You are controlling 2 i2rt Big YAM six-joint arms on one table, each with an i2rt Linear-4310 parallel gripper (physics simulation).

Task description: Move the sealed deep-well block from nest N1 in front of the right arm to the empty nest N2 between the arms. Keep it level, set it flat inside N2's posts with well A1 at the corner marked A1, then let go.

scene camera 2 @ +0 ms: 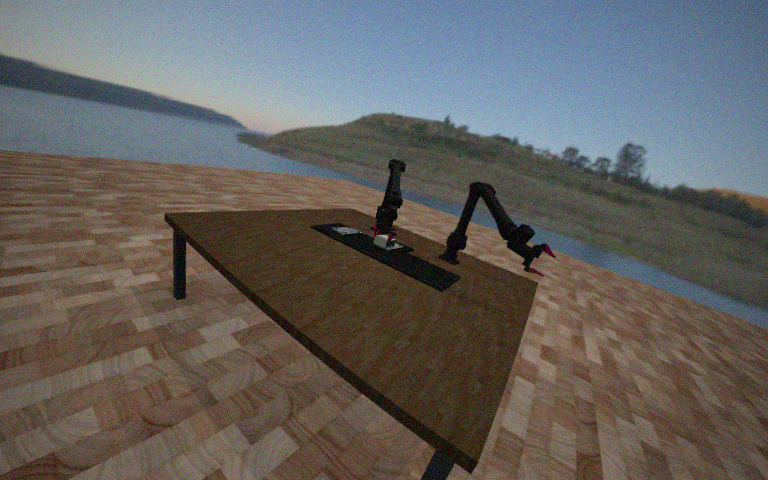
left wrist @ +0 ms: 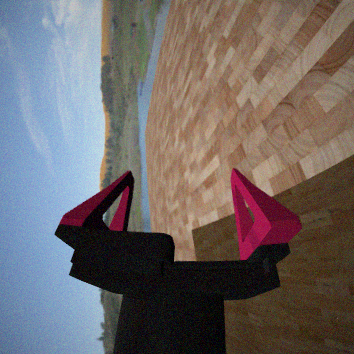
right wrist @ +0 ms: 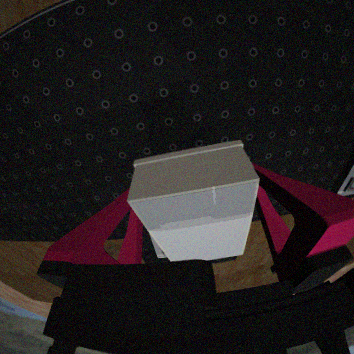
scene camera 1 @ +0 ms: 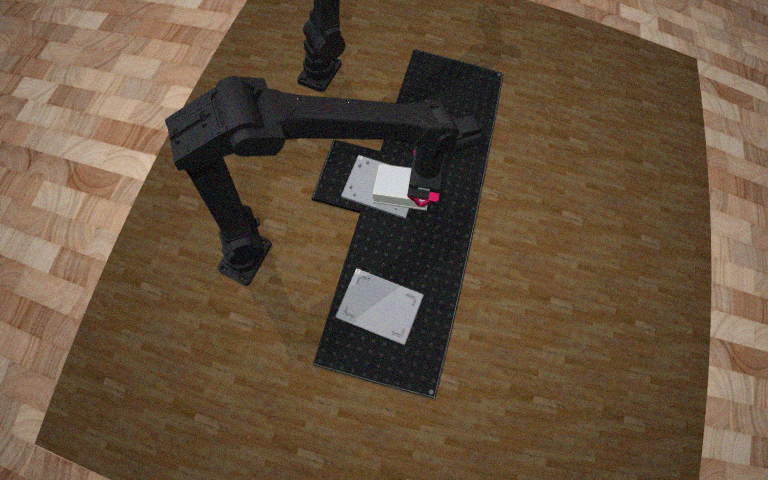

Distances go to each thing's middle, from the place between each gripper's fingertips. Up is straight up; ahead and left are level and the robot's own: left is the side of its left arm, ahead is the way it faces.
My left gripper is now 86 cm to the left of the deep-well block (scene camera 1: 391,186), 20 cm above it and 3 cm past it.
My right hand is 5 cm past the deep-well block.
